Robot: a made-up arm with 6 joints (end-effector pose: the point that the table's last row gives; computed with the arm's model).
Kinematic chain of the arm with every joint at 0, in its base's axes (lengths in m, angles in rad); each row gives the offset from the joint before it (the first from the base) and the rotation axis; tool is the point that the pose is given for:
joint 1: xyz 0 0 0.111 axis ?
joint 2: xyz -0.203 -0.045 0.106 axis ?
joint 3: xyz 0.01 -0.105 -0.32 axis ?
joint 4: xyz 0.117 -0.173 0 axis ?
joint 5: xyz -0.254 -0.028 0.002 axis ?
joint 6: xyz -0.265 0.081 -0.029 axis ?
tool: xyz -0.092 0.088 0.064
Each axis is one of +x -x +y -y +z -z.
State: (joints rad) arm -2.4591 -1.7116 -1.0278 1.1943 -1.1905 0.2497
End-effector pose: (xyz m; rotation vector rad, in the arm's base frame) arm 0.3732 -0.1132 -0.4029 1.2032 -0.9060 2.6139
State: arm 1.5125 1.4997 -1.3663 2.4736 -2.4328 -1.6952
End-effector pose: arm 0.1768 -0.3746 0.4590 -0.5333 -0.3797 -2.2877
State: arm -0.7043 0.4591 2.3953 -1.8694 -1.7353 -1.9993
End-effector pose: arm 0.3634 -0.2712 0.2996 -1.5453 -1.7475 -1.8656
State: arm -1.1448 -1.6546 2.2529 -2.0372 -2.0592 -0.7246
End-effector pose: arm 0.1508 0.1305 -0.0876 -0.9272 -0.5311 -1.8319
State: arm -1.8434 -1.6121 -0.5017 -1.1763 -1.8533 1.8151
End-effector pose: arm -0.4095 -0.3920 0.2312 -0.9893 -0.9375 -0.0829
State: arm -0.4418 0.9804 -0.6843 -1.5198 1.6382 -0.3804
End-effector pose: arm -0.0408 -0.3346 -0.3435 0.0262 -1.5646 0.7760
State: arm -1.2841 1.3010 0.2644 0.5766 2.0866 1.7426
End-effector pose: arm 0.4176 -0.4893 0.7368 -0.5480 1.0607 -0.3977
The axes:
joint 1: -z
joint 2: -x
joint 3: +x
joint 4: +z
joint 5: +x
joint 6: -z

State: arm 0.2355 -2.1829 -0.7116 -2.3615 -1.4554 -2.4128
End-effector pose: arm 0.3359 0.1705 0.5031 2.4123 0.5989 0.7862
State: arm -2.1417 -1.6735 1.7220 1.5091 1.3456 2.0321
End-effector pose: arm -0.6980 -0.5271 0.1627 -0.6144 -1.7356 -0.7756
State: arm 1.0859 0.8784 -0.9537 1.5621 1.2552 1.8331
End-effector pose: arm -0.0831 0.0285 0.6176 -1.3194 1.7243 -2.0002
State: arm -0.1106 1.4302 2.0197 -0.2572 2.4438 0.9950
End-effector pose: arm -0.5333 -0.7062 0.2274 2.7893 1.3459 -0.2878
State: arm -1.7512 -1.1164 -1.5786 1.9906 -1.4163 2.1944
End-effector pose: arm 0.3144 0.1222 0.1382 1.2857 -0.6193 1.6034
